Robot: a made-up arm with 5 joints.
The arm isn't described. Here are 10 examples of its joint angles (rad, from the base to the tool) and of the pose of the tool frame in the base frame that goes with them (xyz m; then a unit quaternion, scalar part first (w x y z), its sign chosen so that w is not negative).
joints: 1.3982 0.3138 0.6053 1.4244 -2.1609
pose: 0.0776 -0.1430 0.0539 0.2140 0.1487 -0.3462 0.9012
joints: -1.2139 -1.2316 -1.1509 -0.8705 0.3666
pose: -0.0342 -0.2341 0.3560 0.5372 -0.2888 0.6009 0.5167
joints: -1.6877 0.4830 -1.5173 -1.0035 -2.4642
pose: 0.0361 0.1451 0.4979 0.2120 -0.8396 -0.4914 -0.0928
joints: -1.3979 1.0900 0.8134 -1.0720 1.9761
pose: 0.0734 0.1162 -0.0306 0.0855 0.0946 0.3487 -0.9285
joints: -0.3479 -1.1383 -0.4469 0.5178 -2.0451
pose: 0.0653 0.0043 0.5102 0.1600 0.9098 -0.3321 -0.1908
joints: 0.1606 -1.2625 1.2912 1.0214 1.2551
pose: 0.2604 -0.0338 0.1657 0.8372 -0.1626 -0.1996 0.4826
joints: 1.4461 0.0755 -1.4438 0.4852 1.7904
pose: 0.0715 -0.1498 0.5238 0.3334 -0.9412 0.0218 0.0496
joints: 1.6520 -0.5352 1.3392 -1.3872 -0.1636
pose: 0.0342 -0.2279 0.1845 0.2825 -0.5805 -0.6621 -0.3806
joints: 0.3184 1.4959 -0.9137 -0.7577 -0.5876
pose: 0.3990 -0.1143 0.1001 0.5706 0.1213 -0.7567 -0.2951
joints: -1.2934 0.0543 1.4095 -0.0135 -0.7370
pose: 0.0811 0.0985 -0.0031 0.9662 0.0519 -0.0305 0.2507
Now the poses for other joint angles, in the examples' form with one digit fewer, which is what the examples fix.
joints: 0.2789 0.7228 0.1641 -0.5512 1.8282
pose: 0.352 -0.086 0.069 0.596 -0.496 -0.298 0.556
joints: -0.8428 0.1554 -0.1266 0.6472 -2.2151
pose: 0.272 0.246 0.216 0.683 0.433 -0.008 -0.588
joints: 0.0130 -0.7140 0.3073 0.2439 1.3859
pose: 0.316 -0.004 0.361 0.511 -0.476 -0.595 0.398
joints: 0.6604 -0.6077 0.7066 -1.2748 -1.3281
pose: 0.241 -0.146 0.335 0.103 0.344 -0.918 -0.167
